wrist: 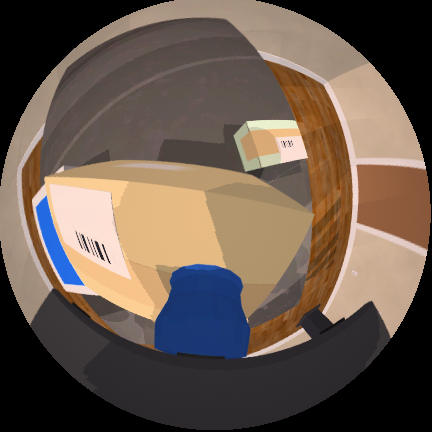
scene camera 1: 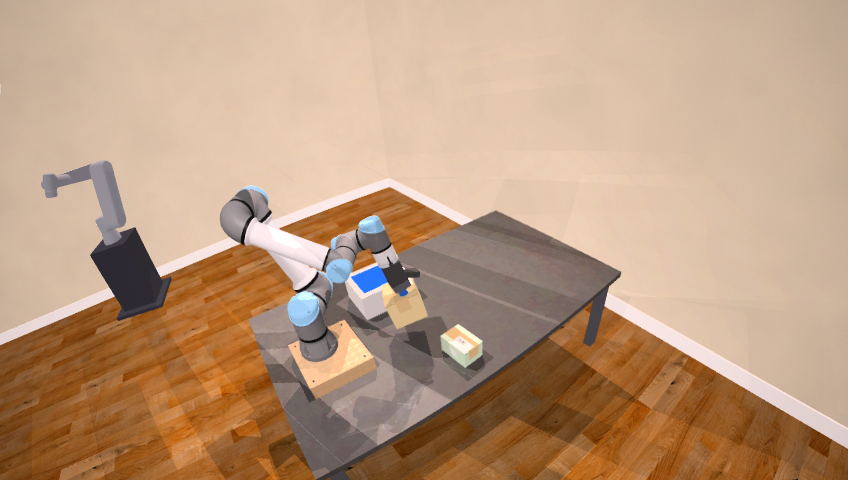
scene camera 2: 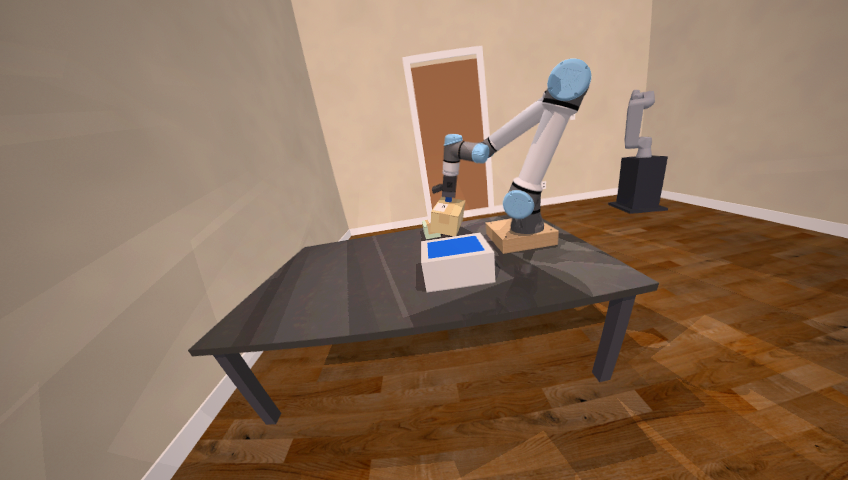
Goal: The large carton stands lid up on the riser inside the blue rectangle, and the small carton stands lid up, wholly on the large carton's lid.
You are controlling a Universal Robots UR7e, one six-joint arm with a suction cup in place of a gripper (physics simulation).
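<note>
The large tan carton hangs in the air from my suction cup, which is on its labelled top face. The carton is slightly tilted, beside the riser and above the table. The small pale green carton stands on the table with its label up; the large carton partly hides it in scene camera 2. The white riser bears the blue rectangle on its top. The large carton hides part of the riser in the wrist view.
The dark table carries these things. The arm's wooden base block stands beside the riser. Another grey arm on a dark pedestal stands on the floor away from the table.
</note>
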